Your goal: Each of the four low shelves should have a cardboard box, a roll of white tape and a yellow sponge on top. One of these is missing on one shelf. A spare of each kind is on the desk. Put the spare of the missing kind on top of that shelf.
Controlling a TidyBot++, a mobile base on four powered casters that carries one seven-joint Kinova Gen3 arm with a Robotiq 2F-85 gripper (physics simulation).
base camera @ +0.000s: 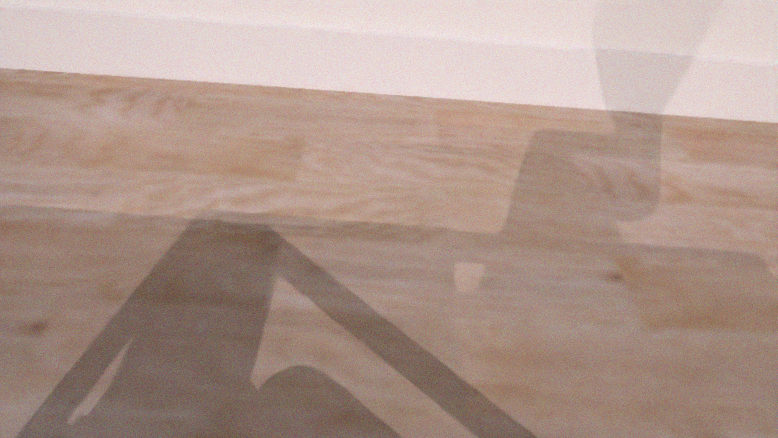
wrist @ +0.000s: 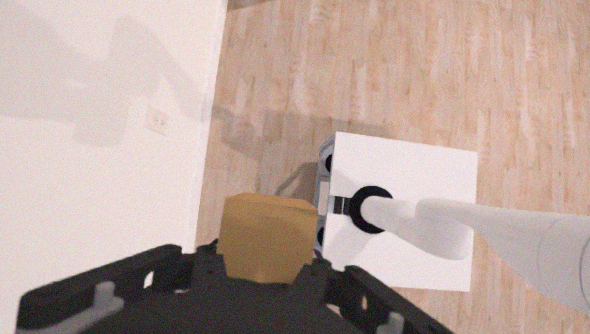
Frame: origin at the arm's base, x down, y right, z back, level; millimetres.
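Seen in the pictures: gripper, fingertip midpoint: (wrist: 267, 249); arm's base, origin of the base link: (wrist: 373, 209).
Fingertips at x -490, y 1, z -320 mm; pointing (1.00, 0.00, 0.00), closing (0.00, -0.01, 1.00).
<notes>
Offsets run from my fingertips to a thing's top centre. Level surfaces: height alone.
My gripper (wrist: 267, 249) is shut on a cardboard box @(dx -55, dy -3, dz +0 mm) (wrist: 269, 235), which shows brown between the fingers at the bottom of the wrist view. The box is held up above the floor, between the wall and my base. The low shelves, the desk, the tape rolls and the sponges do not show in either view.
A white wall (base camera: 272, 54) (wrist: 100, 200) stands close in front of the base, with an outlet @(dx +429, dy +199, dz -416 mm) (wrist: 157, 120) on it. My white base (wrist: 410, 165) stands on the wood floor @(dx +886 mm) (base camera: 353, 174) (wrist: 400, 65), under the arm (wrist: 525, 240). Shadows fall on floor and wall.
</notes>
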